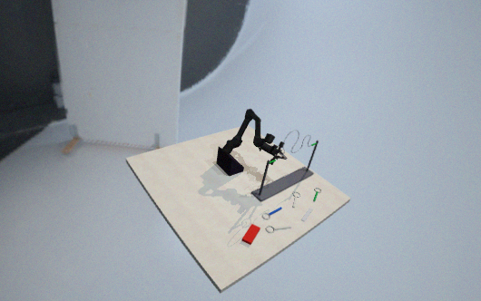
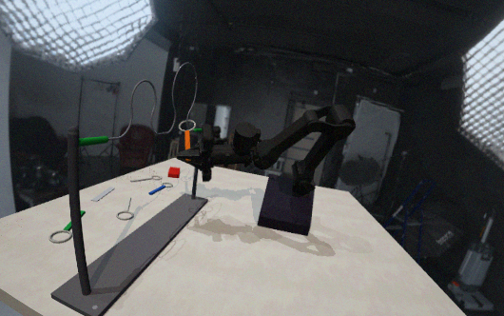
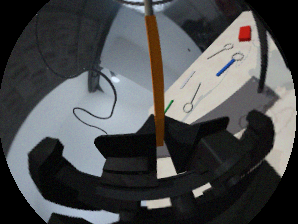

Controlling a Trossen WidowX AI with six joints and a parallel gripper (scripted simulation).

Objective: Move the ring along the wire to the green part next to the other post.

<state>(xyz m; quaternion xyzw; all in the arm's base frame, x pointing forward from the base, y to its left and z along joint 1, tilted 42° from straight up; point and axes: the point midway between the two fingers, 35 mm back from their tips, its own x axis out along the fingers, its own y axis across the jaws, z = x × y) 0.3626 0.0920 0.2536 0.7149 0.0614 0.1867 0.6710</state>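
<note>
My gripper tip is 70 mm to the left of the orange-handled ring and 60 mm below it. Also, from my gripper tip: grey bar: 350 mm ahead, 90 mm to the right, 230 mm below; then green-handled ring: 260 mm ahead, 170 mm to the left, 230 mm below; then blue-handled ring: 190 mm ahead, 300 mm to the right, 230 mm below.
</note>
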